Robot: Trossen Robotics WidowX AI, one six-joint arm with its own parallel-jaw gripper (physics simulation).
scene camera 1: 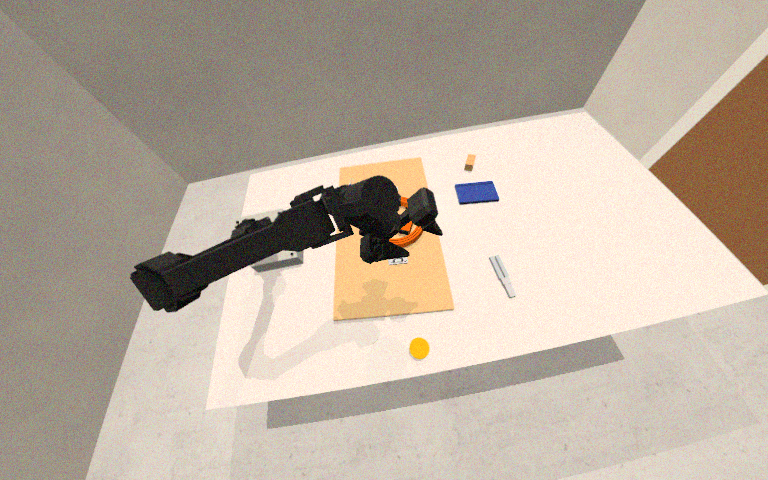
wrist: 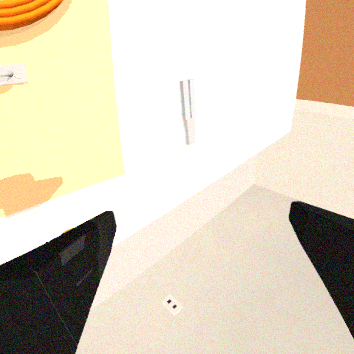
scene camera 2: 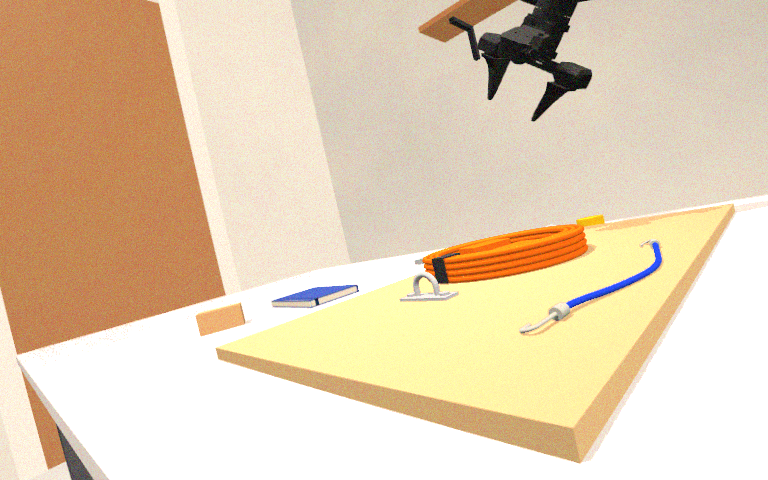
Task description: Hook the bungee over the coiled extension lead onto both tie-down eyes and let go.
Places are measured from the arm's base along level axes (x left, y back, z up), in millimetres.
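Where they show: gripper, fingertip midpoint: [scene camera 1: 424,244] [wrist: 202,214] [scene camera 2: 510,110].
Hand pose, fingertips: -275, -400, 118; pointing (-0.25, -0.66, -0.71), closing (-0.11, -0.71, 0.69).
Things, the pixels of their top centre, and the offset from my fingertips, as dx, dy, dz. Level surfaces: height alone.
- blue bungee, top centre: [scene camera 2: 631,266] +372, +146, -225
- wooden board, surface height: dz -231
- coiled orange extension lead, top centre: [scene camera 2: 497,240] [scene camera 1: 395,218] +229, +2, -201
- blue book, top centre: [scene camera 2: 312,292] [scene camera 1: 476,191] +257, -315, -231
- small wooden block, top centre: [scene camera 2: 219,308] [scene camera 1: 470,159] +397, -363, -213
- grey-white utility knife, top centre: [wrist: 190,113] [scene camera 1: 503,274] -54, -233, -231
- yellow disc, top centre: [scene camera 2: 589,217] [scene camera 1: 419,347] -161, +68, -224
A blue bungee [scene camera 2: 620,285] with a pale hook at each end lies slightly curved on the wooden board [scene camera 1: 362,294] [scene camera 2: 396,350] [wrist: 75,130]; the arm hides it in scene camera 1. The coiled orange extension lead [scene camera 1: 408,240] [scene camera 2: 509,263] [wrist: 30,15] lies on the board. One tie-down eye [scene camera 2: 428,295] stands beside the coil's black strap. Another tie-down eye [scene camera 1: 398,261] [wrist: 12,75] is on the coil's opposite side. The bungee lies apart from both eyes. My gripper [scene camera 1: 425,243] [scene camera 2: 511,110] [wrist: 202,214] is open and empty, high above the board and coil.
On the white table are a blue book [scene camera 1: 476,192] [scene camera 2: 315,296], a small wooden block [scene camera 1: 470,162] [scene camera 2: 220,319], a grey-white utility knife [scene camera 1: 501,276] [wrist: 188,110] and a yellow disc [scene camera 1: 419,348] [scene camera 2: 590,220]. The arm's base [scene camera 1: 283,260] stands left of the board in scene camera 1.
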